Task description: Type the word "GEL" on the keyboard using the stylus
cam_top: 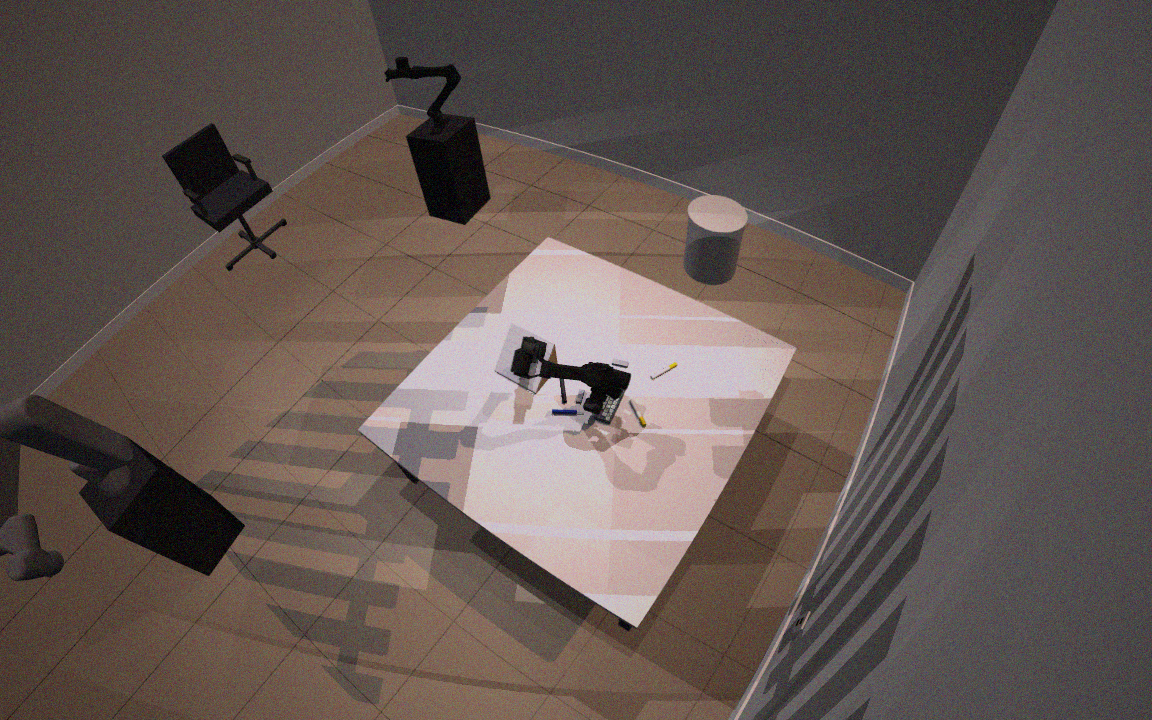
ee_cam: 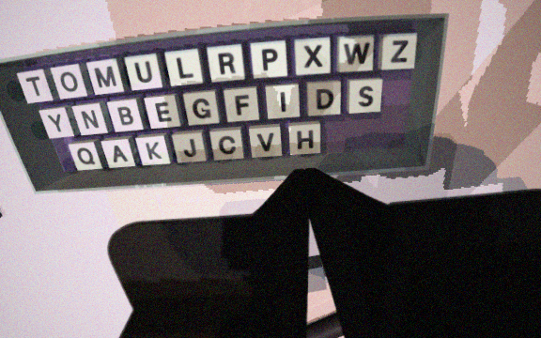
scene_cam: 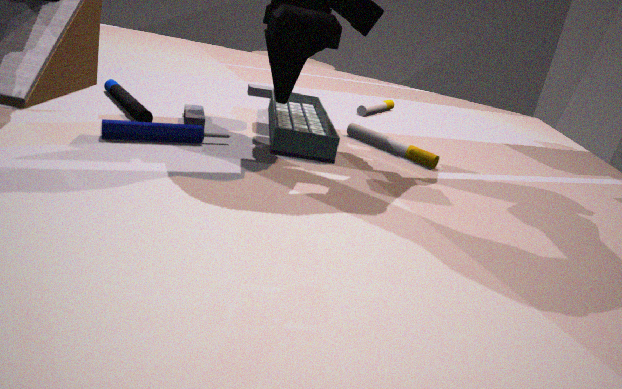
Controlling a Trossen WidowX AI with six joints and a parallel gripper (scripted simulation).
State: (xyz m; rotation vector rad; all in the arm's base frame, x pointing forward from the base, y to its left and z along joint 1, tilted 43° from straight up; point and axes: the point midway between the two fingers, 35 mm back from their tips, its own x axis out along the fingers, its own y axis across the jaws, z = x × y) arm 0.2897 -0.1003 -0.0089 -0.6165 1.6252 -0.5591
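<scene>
My gripper tip is 4 cm to the right of the G key, 3 cm above it and 2 cm short of it. Round my gripper tip: L key: 5 cm to the left, 4 cm ahead, 3 cm below; stylus tip: 5 cm to the right, 5 cm behind, 3 cm below; blue stylus: 8 cm behind, 7 cm to the right, 3 cm below.
</scene>
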